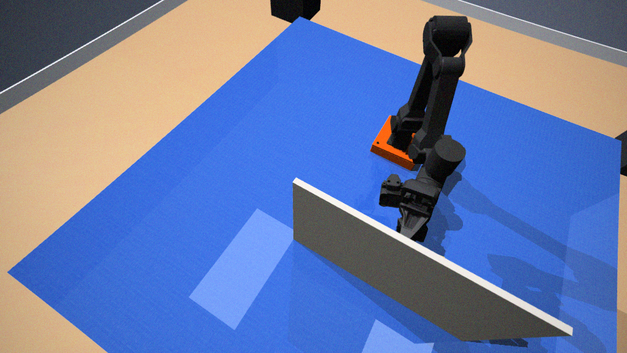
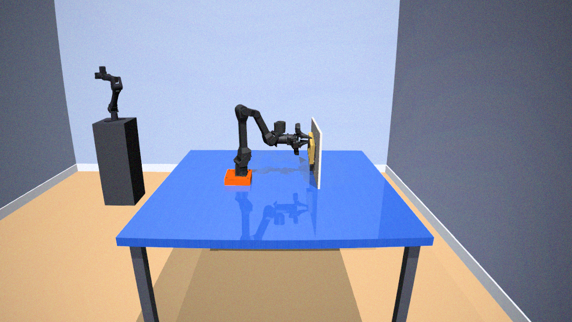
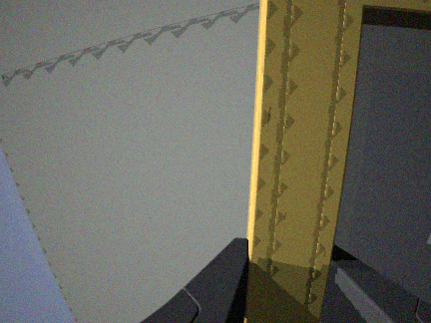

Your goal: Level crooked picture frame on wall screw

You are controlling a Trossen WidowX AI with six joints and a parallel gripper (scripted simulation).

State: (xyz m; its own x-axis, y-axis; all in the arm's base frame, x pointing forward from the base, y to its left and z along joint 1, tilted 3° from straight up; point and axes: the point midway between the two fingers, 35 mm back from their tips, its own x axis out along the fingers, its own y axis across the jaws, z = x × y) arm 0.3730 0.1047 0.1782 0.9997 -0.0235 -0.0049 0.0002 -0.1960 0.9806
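Now: gripper tip 1 cm to the right of the picture frame and 5 cm above it. Also, from my gripper tip: wall panel (2 cm ahead, 1 cm to the left, 7 cm below).
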